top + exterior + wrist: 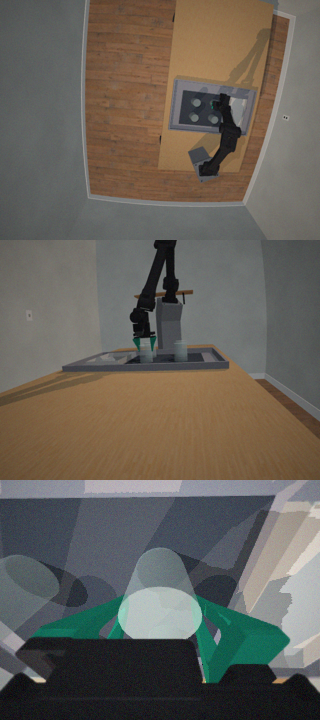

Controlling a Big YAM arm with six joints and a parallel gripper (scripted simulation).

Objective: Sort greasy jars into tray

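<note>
Right now my hand is 220 mm to the left of the pale tray, 100 mm past it and 60 mm above it. The rest, counted from my hand: dark drying mat (100 mm to the left, 60 mm below, 60 mm behind); rimmed steel table top (70 mm below, 60 mm behind, 10 mm to the right).
</note>
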